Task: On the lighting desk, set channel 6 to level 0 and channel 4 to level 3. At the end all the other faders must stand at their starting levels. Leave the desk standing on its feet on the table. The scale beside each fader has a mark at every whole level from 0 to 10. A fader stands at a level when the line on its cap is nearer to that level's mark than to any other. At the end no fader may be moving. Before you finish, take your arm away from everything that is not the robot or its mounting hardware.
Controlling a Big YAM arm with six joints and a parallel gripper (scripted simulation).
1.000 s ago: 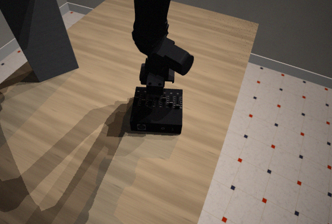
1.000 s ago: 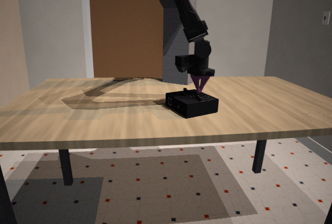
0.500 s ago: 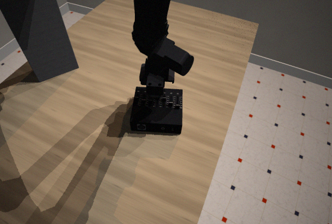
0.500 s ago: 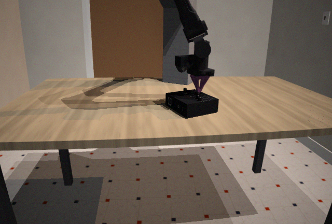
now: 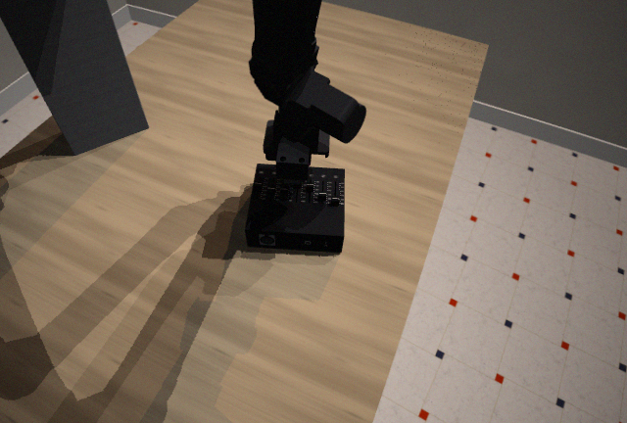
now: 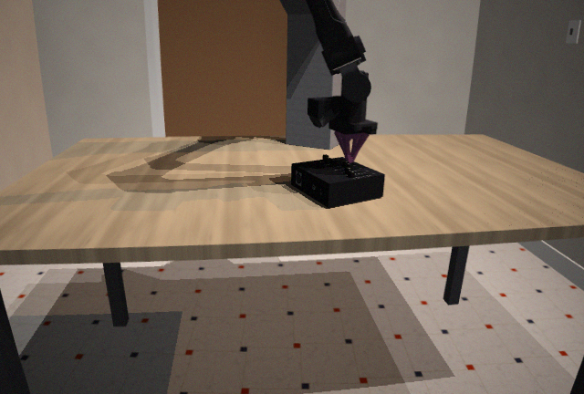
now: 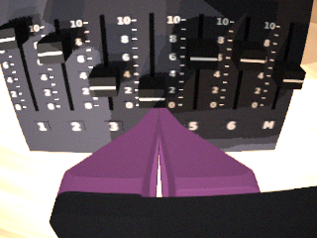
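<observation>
My gripper is now 10 mm short of the channel 4 cap, 10 mm to the left of it and 10 mm above it. Also, from my hand: channel 5 cap: 10 mm behind, 40 mm to the right, 10 mm below; then channel 6 cap: 30 mm behind, 40 mm to the right, 10 mm below; then channel 3 cap: 30 mm ahead, 10 mm to the right, 10 mm below.
</observation>
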